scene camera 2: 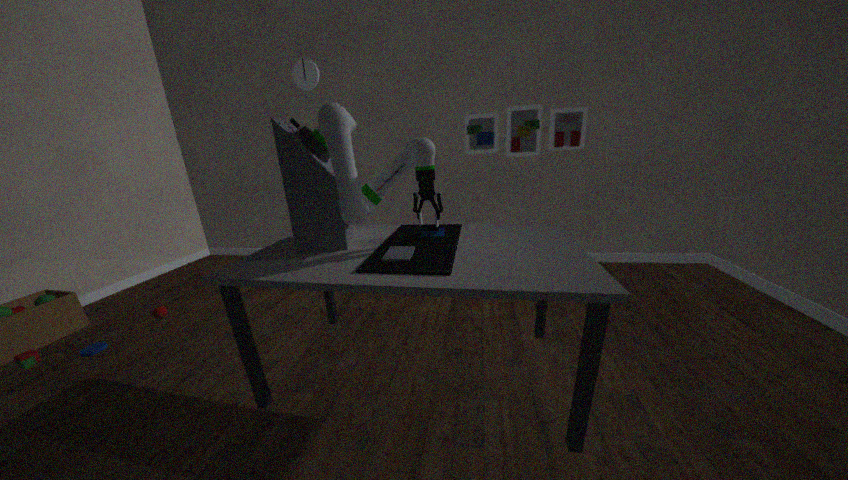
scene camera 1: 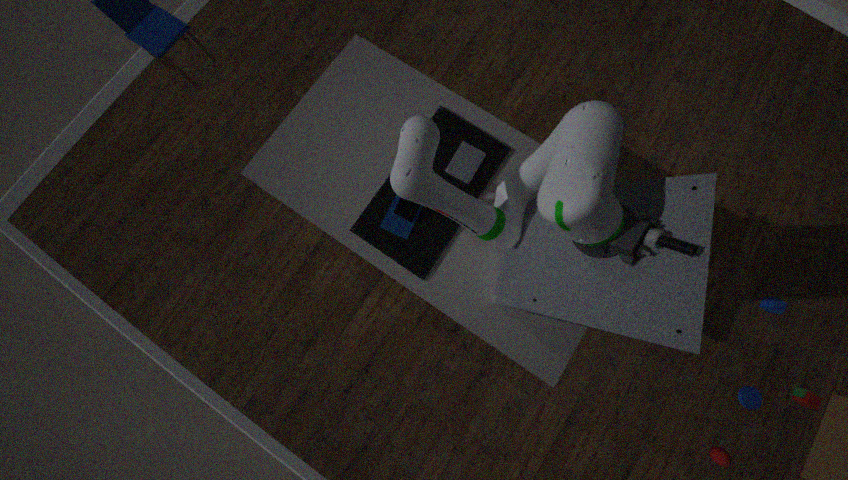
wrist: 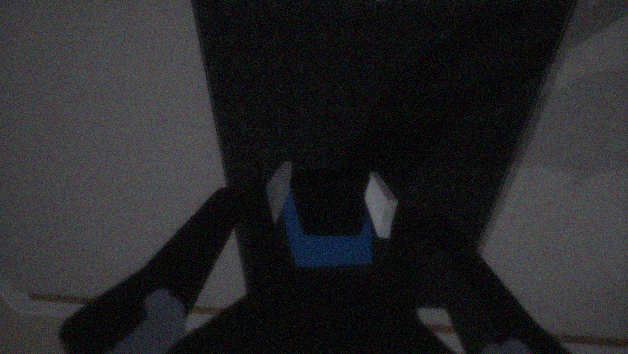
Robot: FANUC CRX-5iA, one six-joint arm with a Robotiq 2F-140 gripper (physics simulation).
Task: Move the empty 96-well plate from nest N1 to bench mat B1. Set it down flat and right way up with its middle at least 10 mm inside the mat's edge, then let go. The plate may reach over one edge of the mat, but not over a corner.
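My gripper [scene camera 2: 429, 224] [wrist: 328, 180] is shut on the black 96-well plate [scene camera 1: 407, 209] [wrist: 330, 205], with a pale fingertip on each side of it. The plate looks level and is low over the blue bench mat [scene camera 1: 396, 227] [scene camera 2: 437, 233] [wrist: 332, 251]. In the wrist view, blue shows along the plate's near side and in narrow strips at its left and right. The plate's far edge merges with the black surface, and whether it touches the mat cannot be told. The light grey nest [scene camera 1: 465, 161] [scene camera 2: 398, 253] holds no plate that I can see.
A black board [scene camera 1: 421, 261] [scene camera 2: 437, 264] [wrist: 370, 80] lies under the mat and nest on the grey table [scene camera 1: 309, 124] [scene camera 2: 535, 261]. The arm's forearm [scene camera 1: 455, 208] hangs over the board between mat and nest. A tall grey panel [scene camera 2: 312, 202] stands at the left in scene view 2.
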